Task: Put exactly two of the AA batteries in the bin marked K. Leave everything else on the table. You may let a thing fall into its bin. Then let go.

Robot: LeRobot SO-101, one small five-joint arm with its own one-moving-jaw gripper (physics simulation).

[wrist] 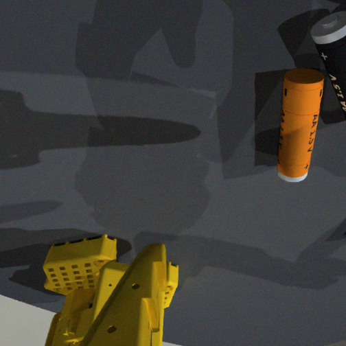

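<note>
An orange AA battery [300, 125] is at the upper right of the wrist view, its orange end up in the picture and its pale end down. A black AA battery [336, 65] shows in part at the top right, cut off by the view's edge. My gripper [156, 252] is at the lower middle, below and left of the orange battery and apart from it. One notched yellow jaw shows; the moving jaw has swung out of the picture, so the gripper is open and empty. The bin marked K does not show.
A yellow perforated block [80, 265] shows behind and left of my jaw, with more yellow parts below it. The dark table top [245, 215] carries broad shadows. Its curved edge runs along the bottom, with a pale surface [20, 322] beyond at the lower left.
</note>
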